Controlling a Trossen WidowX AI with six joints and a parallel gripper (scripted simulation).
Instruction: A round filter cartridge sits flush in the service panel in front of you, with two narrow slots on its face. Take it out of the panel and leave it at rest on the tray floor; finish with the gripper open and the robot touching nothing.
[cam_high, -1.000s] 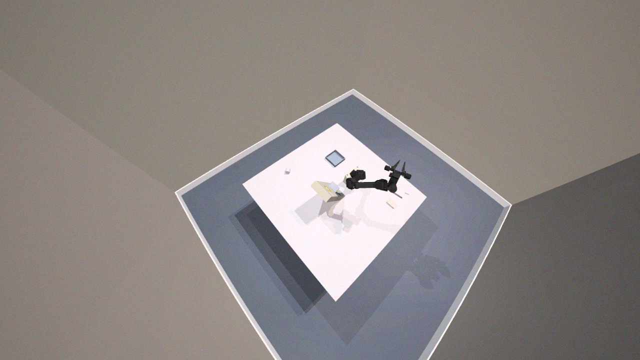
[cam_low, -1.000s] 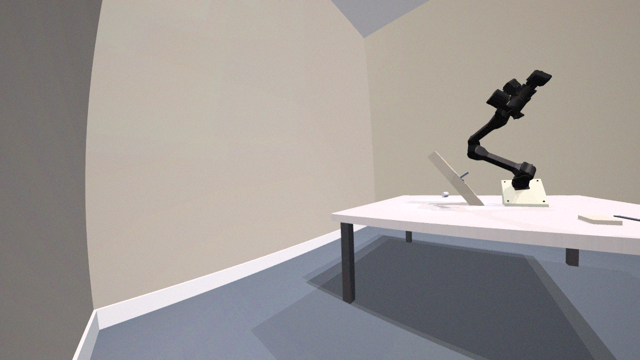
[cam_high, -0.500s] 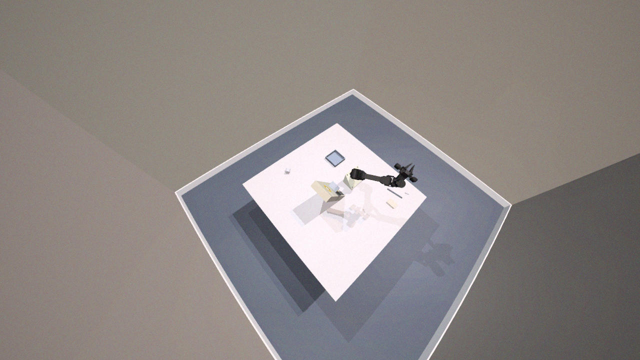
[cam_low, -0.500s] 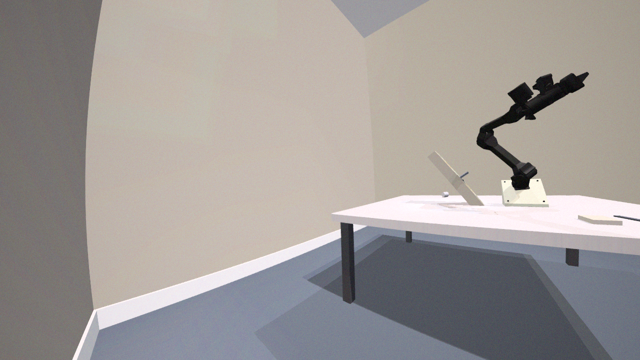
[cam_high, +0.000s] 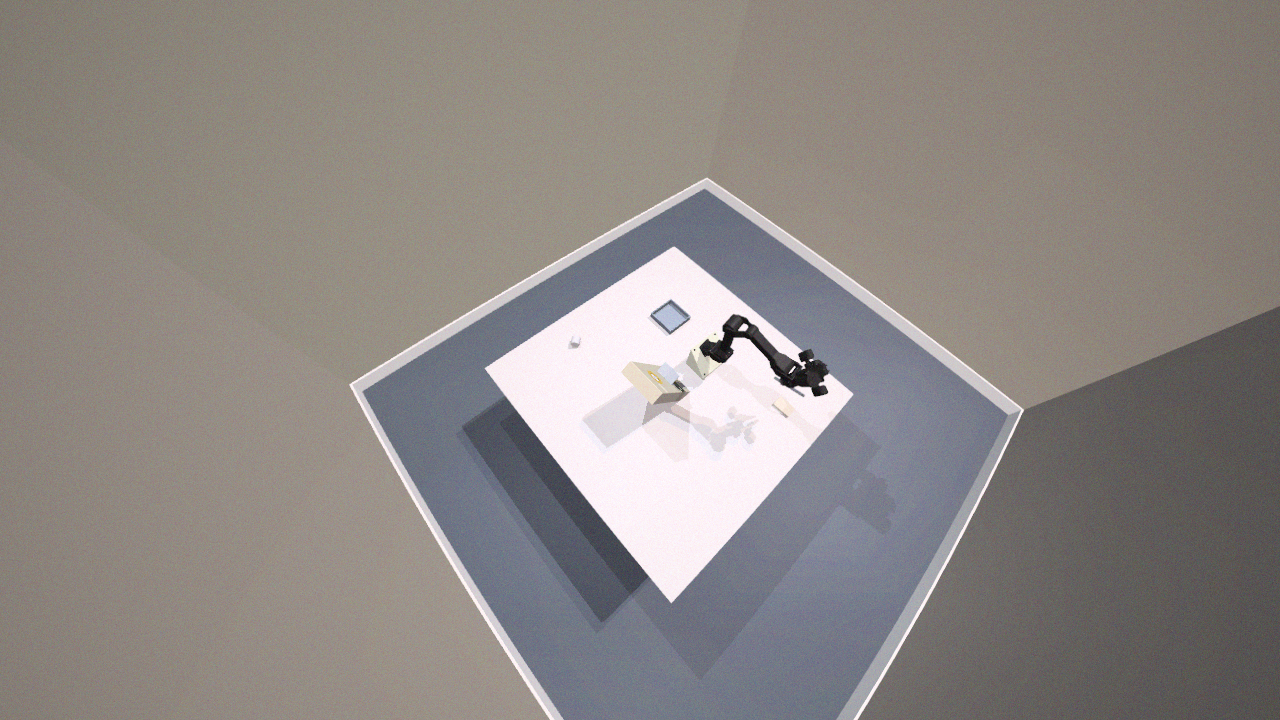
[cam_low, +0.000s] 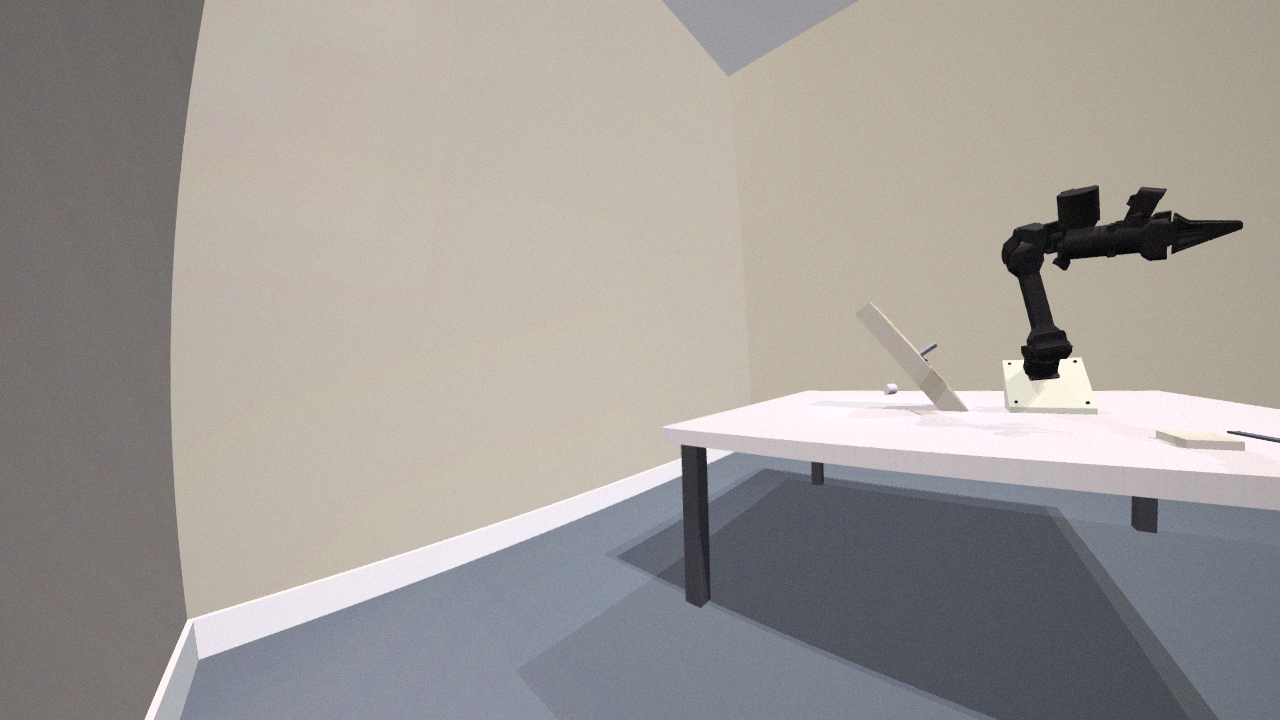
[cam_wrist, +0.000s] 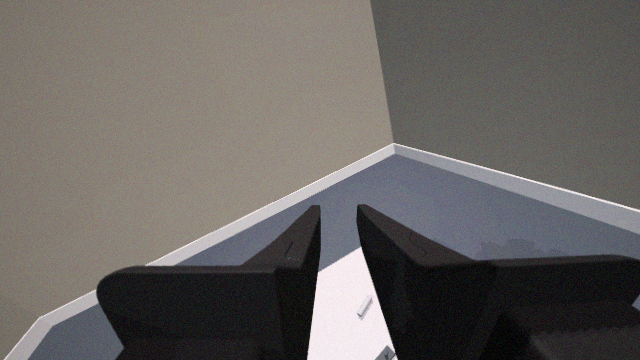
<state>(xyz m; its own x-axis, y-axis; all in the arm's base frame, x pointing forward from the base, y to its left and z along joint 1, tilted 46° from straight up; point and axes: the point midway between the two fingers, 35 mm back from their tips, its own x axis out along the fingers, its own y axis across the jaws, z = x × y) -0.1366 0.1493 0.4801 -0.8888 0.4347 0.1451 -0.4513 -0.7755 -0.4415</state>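
The grey round filter cartridge lies 52 cm ahead of my gripper tip, 49 cm to the right of it and 9 cm below it. The rest, counted from my gripper tip: beige block (6 cm ahead, 1 cm to the right, 34 cm below); beige service panel (47 cm ahead, 48 cm to the right, 16 cm below); pale blue bracket (42 cm ahead, 48 cm to the right, 18 cm below).
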